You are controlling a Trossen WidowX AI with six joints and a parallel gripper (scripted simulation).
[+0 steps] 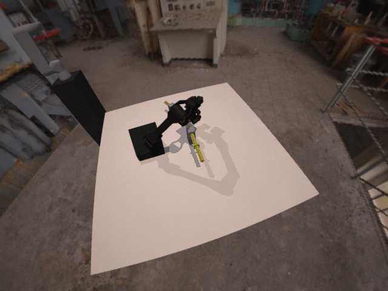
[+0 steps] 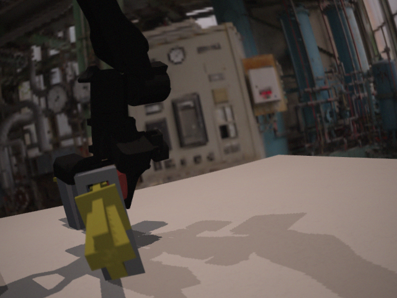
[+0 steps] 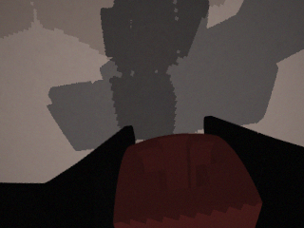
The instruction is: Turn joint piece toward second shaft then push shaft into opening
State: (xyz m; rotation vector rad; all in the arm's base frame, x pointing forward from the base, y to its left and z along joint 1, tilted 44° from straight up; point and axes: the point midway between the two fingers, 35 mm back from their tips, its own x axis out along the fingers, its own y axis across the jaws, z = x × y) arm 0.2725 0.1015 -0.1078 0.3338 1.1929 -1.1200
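My gripper tip is now 40 mm below the dark red joint piece.
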